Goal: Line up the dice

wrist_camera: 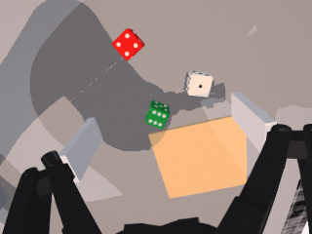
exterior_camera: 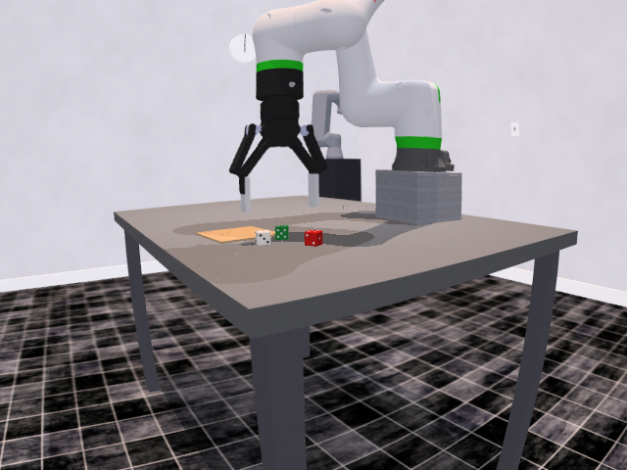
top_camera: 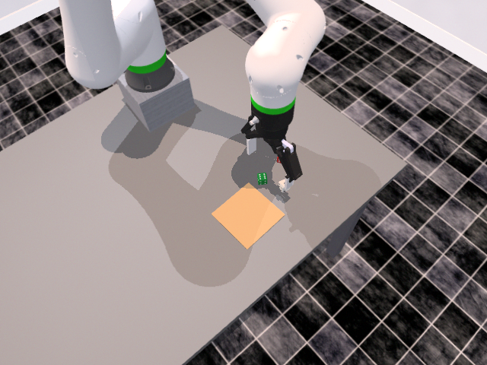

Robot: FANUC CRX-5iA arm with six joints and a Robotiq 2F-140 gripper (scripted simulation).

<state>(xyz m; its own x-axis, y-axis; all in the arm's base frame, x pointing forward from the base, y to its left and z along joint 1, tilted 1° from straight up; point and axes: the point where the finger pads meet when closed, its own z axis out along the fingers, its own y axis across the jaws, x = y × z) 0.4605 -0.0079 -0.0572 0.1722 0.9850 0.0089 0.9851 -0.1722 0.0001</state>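
Right now my hand is 60 mm above the white die, 50 mm short of it and 10 mm to the right of it. Also, from my hand: red die: 80 mm to the left, 60 mm below, 10 mm behind; green die: 60 mm below, 20 mm to the right, 10 mm behind; mat: 120 mm to the right, 70 mm below, 20 mm ahead.
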